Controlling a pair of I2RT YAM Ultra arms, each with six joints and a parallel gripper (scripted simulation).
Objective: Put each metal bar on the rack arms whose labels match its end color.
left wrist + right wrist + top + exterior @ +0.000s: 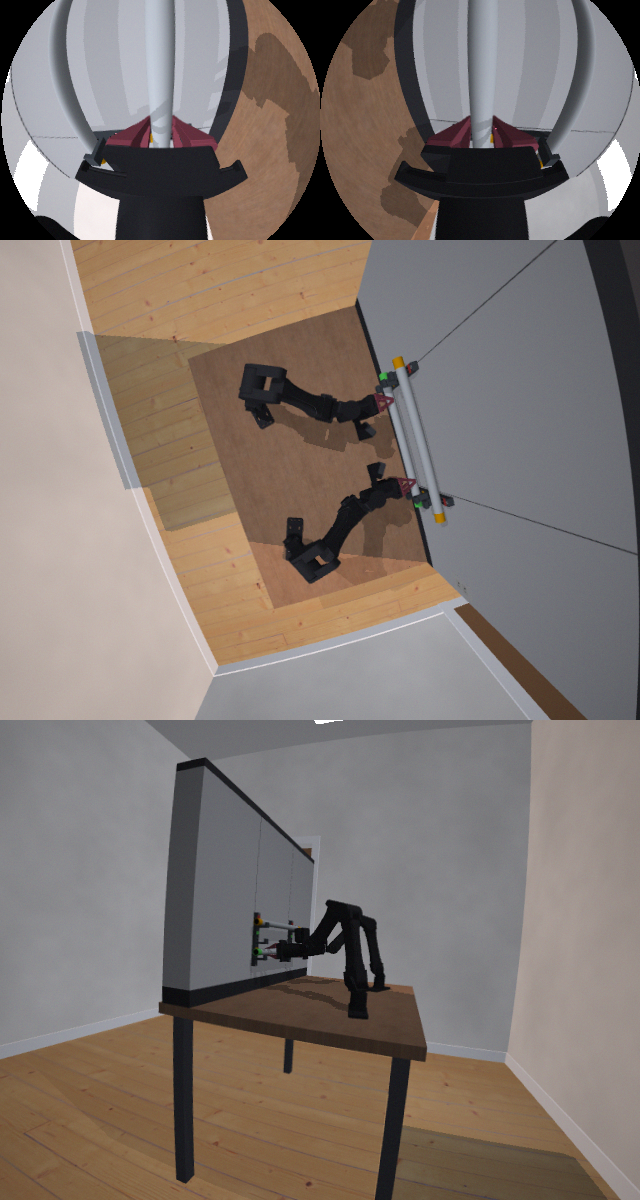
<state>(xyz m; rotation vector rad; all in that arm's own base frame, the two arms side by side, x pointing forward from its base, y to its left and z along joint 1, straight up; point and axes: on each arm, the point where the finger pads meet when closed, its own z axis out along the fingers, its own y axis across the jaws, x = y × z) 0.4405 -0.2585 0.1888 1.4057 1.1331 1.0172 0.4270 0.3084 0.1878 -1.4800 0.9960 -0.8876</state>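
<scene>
Right now the metal bar is 10 mm ahead of my right hand, 140 mm to the left of it and 140 mm above it. Also, from my right hand: green-ended bar (150 mm to the left); grey wall panel (100 mm ahead, 160 mm to the left, 240 mm above).
Right now my left hand is 10 mm short of the green-ended bar and 150 mm to the left of it. Also, from my left hand: metal bar 20 mm ahead, 160 mm to the right, 140 mm above; grey wall panel 120 mm ahead, 130 mm to the right, 240 mm above.
</scene>
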